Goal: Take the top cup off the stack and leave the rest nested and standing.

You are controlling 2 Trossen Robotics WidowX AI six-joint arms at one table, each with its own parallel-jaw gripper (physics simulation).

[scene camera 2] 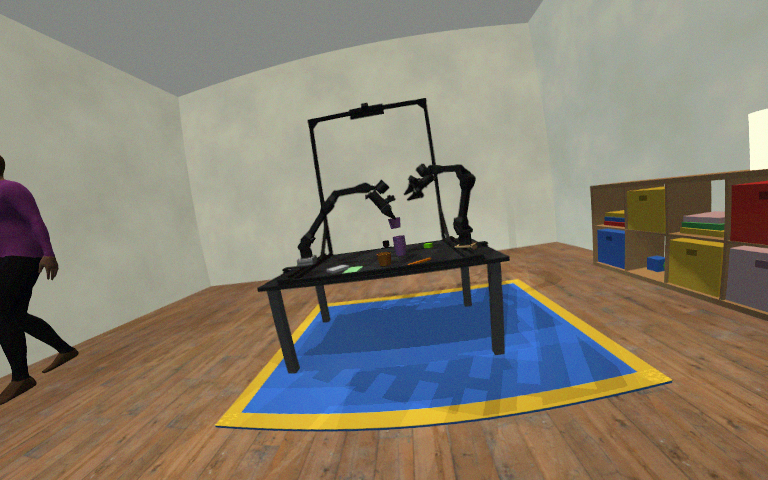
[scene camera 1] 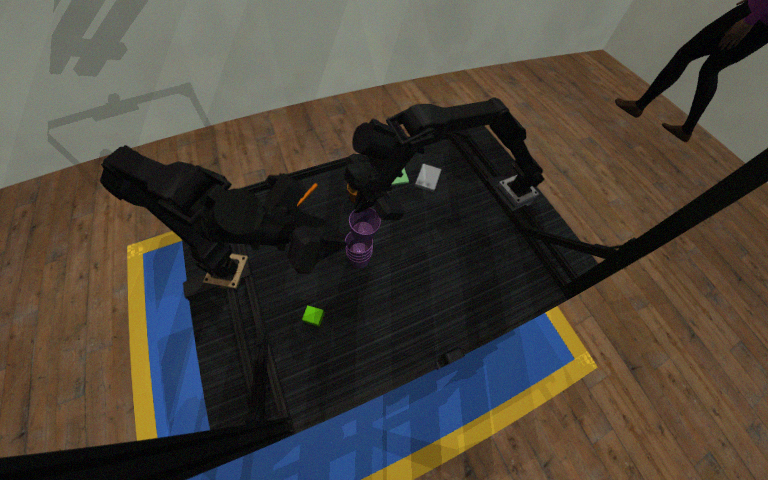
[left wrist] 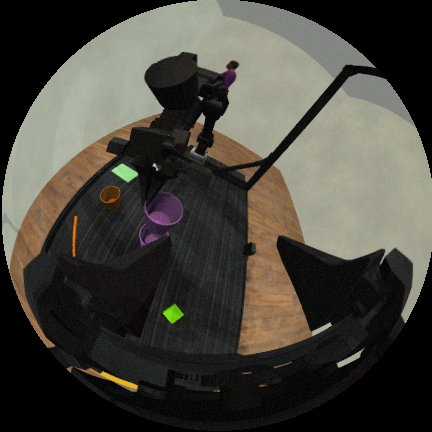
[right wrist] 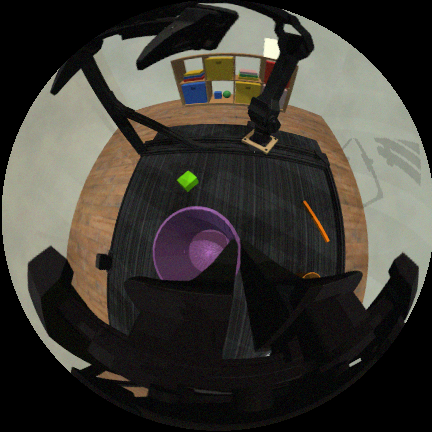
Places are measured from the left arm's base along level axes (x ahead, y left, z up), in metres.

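Pixels of known places: left gripper, between the fingertips: [scene camera 2: 405, 197] [scene camera 1: 335, 233] [left wrist: 224, 241]; right gripper, between the fingertips: [scene camera 2: 395, 219] [scene camera 1: 355, 211] [left wrist: 144, 204] [right wrist: 237, 244]; left arm's base, origin of its link: [scene camera 2: 465, 244] [scene camera 1: 225, 268] [right wrist: 260, 138]; right arm's base, origin of its link: [scene camera 2: 306, 257] [scene camera 1: 519, 187] [left wrist: 199, 151].
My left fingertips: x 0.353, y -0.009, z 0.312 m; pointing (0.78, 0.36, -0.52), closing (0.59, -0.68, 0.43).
For each thing: its middle in the pictures, then the offset to it from my left fingertips.
- purple cup, middle of its body: [right wrist: 198, 250] [left wrist: 162, 215] [scene camera 1: 364, 227] [scene camera 2: 395, 223] 0.110 m left, 0.034 m ahead, 0.145 m down
- nested purple stack, middle of its body: [scene camera 1: 359, 247] [left wrist: 154, 238] 0.111 m left, 0.020 m ahead, 0.257 m down
- green block, middle of its body: [scene camera 1: 313, 316] [right wrist: 187, 180] [left wrist: 172, 312] [scene camera 2: 428, 245] 0.078 m right, 0.073 m back, 0.327 m down
- orange cup, middle of its body: [right wrist: 303, 283] [scene camera 1: 358, 192] [left wrist: 110, 199] [scene camera 2: 385, 258] 0.340 m left, 0.026 m back, 0.309 m down
- orange stick, middle of its body: [right wrist: 315, 221] [scene camera 1: 303, 198] [left wrist: 74, 235] 0.304 m left, 0.207 m back, 0.336 m down
- pale green pad, middle of its body: [scene camera 1: 395, 171] [left wrist: 124, 172] 0.481 m left, 0.083 m ahead, 0.336 m down
- light grey box, middle of its body: [scene camera 1: 428, 177] [scene camera 2: 337, 268] 0.470 m left, 0.205 m ahead, 0.333 m down
A purple cup [scene camera 1: 364, 223] [scene camera 2: 394, 223] [left wrist: 165, 211] [right wrist: 172, 245] hangs roughly upright in the air, with a gap below it in scene camera 2. My right gripper [scene camera 1: 367, 208] [scene camera 2: 393, 217] [left wrist: 144, 204] [right wrist: 237, 244] is shut on its wall near the rim. The nested purple stack [scene camera 1: 359, 255] [scene camera 2: 399, 246] [left wrist: 144, 237] stands upright on the table beneath; the held cup and a finger partly hide it in the left wrist view. My left gripper [scene camera 2: 407, 189] [left wrist: 224, 241] is open and empty, raised above the table beside the held cup.
A green block [scene camera 1: 312, 315] [scene camera 2: 428, 245] [left wrist: 173, 313] [right wrist: 188, 181], an orange cup [scene camera 2: 384, 259] [left wrist: 110, 197], an orange stick [scene camera 1: 306, 194] [left wrist: 75, 237] [right wrist: 316, 221], a pale green pad [scene camera 1: 400, 177] [left wrist: 124, 172] and a light grey box [scene camera 1: 428, 176] are on the table. A person stands beyond.
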